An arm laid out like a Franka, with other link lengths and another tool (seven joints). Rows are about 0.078 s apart.
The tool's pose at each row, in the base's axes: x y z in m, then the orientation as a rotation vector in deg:
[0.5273 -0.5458 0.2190 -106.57 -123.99 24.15]
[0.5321 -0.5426 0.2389 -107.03 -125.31 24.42]
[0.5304 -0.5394 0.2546 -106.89 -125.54 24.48]
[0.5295 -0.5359 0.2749 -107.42 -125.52 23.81]
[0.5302 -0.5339 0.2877 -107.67 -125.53 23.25]
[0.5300 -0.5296 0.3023 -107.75 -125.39 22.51]
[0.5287 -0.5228 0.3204 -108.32 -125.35 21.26]
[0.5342 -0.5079 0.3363 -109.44 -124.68 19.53]
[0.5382 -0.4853 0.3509 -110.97 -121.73 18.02]
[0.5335 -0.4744 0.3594 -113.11 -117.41 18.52]
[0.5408 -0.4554 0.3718 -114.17 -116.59 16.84]
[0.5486 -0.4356 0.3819 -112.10 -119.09 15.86]
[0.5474 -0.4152 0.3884 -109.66 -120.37 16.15]
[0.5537 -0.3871 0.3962 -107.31 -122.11 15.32]
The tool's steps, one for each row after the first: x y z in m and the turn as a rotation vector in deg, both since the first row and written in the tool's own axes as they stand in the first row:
[0.0026 -0.0027 -0.0204 -0.81 -1.10 -0.14]
[0.0061 -0.0098 -0.0344 -0.85 -1.22 -0.30]
[0.0098 -0.0178 -0.0531 -1.37 -1.03 -0.05]
[0.0117 -0.0218 -0.0653 -1.73 -0.82 0.04]
[0.0161 -0.0269 -0.0789 -2.01 -0.37 0.06]
[0.0231 -0.0340 -0.0955 -2.79 0.11 0.28]
[0.0371 -0.0329 -0.1131 -3.71 1.02 0.99]
[0.0589 -0.0316 -0.1293 -3.55 3.03 2.76]
[0.0704 -0.0376 -0.1359 -2.12 4.55 5.62]
[0.0882 -0.0330 -0.1511 -2.98 5.49 6.38]
[0.1067 -0.0269 -0.1644 -3.70 5.30 4.15]
[0.1271 -0.0276 -0.1710 -3.08 5.30 2.27]
[0.1539 -0.0209 -0.1821 -3.27 5.52 0.17]

